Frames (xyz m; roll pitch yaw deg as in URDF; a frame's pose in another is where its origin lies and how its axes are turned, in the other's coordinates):
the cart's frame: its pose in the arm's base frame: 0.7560 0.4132 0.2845 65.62 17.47 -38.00
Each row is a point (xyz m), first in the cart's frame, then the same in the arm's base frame.
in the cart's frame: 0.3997 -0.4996 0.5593
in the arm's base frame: 0.5628 -0.3440 -0.0493
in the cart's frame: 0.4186 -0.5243 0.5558
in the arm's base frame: 0.5670 -0.3562 -0.0778
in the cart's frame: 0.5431 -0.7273 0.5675
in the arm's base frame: 0.5599 -0.4705 -0.2870
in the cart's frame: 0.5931 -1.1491 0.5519
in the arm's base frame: 0.4066 -0.5537 -0.6746
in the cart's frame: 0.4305 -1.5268 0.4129
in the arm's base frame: 0.1714 -0.4071 -1.0087
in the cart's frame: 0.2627 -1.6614 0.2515
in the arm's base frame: 0.0568 -0.2015 -1.1388
